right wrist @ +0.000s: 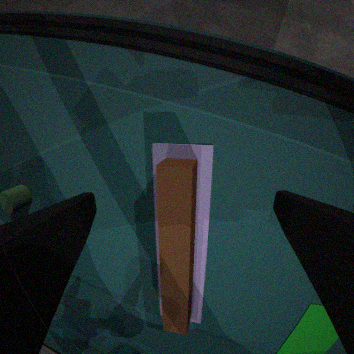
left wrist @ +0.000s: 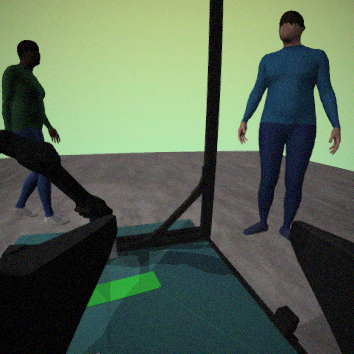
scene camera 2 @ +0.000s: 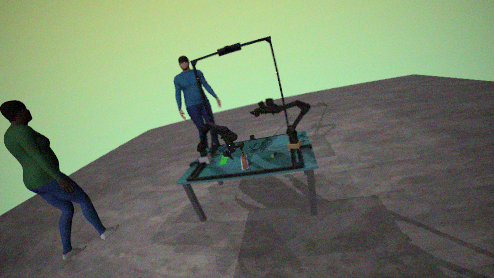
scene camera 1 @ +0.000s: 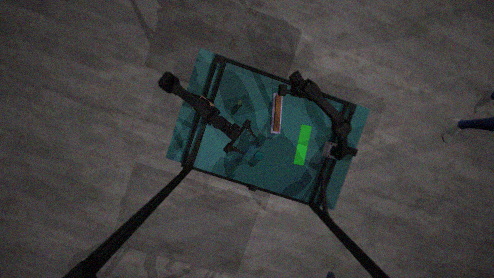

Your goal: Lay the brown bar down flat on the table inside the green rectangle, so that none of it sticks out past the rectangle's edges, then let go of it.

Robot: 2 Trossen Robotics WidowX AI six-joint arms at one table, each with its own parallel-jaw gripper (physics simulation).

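Places are measured from the left arm's base along level axes (x up, y ahead, z left), in centimetres.
Pixels of known places: left gripper, between the fingertips: [left wrist: 203,226] [scene camera 2: 252,111] [scene camera 1: 251,147]; right gripper, between the fingertips: [right wrist: 185,200] [scene camera 2: 238,157] [scene camera 1: 286,92]; left arm's base, origin of its link: [scene camera 2: 294,141]; right arm's base, origin of its link: [scene camera 2: 204,155] [scene camera 1: 335,151].
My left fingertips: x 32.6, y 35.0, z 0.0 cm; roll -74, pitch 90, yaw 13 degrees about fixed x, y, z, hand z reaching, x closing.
Ahead of a thing's pixels: the offset from my left fingertips to its top centre.
The brown bar {dx -35.8, dy +4.8, dz +26.5 cm} [scene camera 1: 277,114] [scene camera 2: 244,160] [right wrist: 175,235] lies along a pale purple rectangle [scene camera 1: 275,132] [right wrist: 203,230]. The green rectangle [scene camera 1: 302,145] [scene camera 2: 223,161] [left wrist: 125,288] [right wrist: 310,332] lies apart, to the right of the bar in scene camera 1. My right gripper [scene camera 1: 283,90] [scene camera 2: 230,153] [right wrist: 185,200] is open above the bar, which shows between its fingers in the right wrist view; its fingers are not distinct in scene camera 1. My left gripper [scene camera 1: 248,142] [scene camera 2: 256,113] [left wrist: 203,226] is open and empty, raised over the table, left of the bar in scene camera 1.
A small green cylinder {dx -35.8, dy -18.7, dz +16.3 cm} [scene camera 1: 238,104] [scene camera 2: 273,155] [right wrist: 15,198] and a teal cylinder {dx -36.1, dy +12.6, dz -3.3 cm} [scene camera 1: 259,156] stand on the table. A black frame with an upright post [left wrist: 213,120] rises from the table's edges. Two people [scene camera 2: 192,90] [scene camera 2: 42,165] stand on the floor beyond the table.
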